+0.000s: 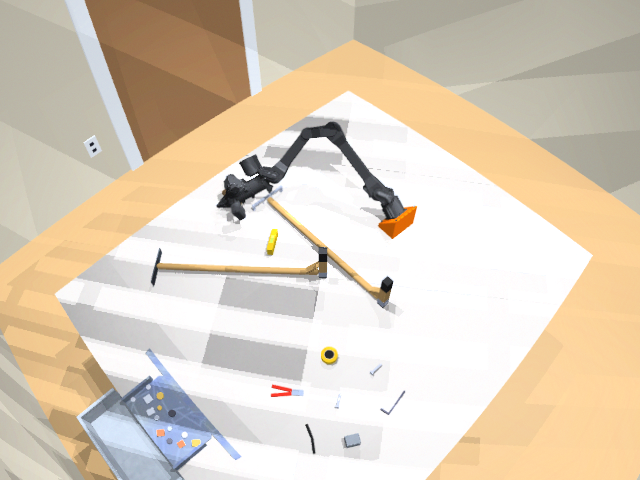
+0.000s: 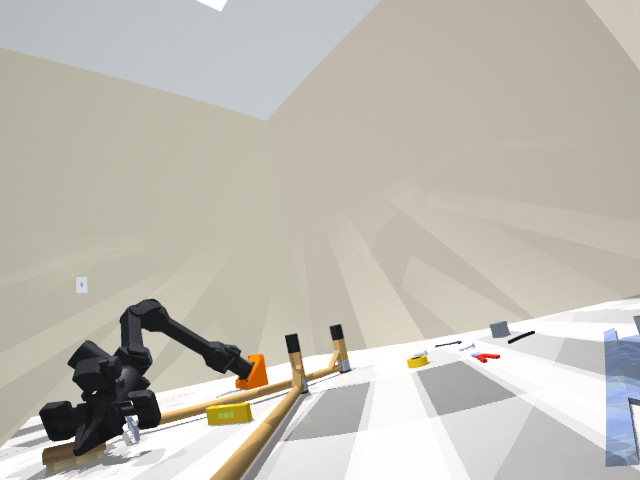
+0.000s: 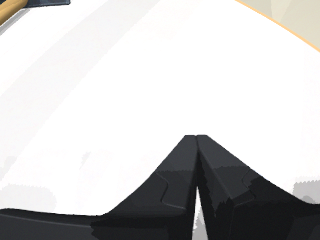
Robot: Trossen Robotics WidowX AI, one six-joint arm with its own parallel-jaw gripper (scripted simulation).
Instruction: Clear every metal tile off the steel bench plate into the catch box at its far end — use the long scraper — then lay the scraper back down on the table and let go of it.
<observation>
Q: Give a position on a yellow level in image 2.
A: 235, 413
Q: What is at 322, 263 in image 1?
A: A long scraper.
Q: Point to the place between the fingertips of my gripper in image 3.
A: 195, 144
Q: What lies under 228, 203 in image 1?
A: My gripper.
</observation>
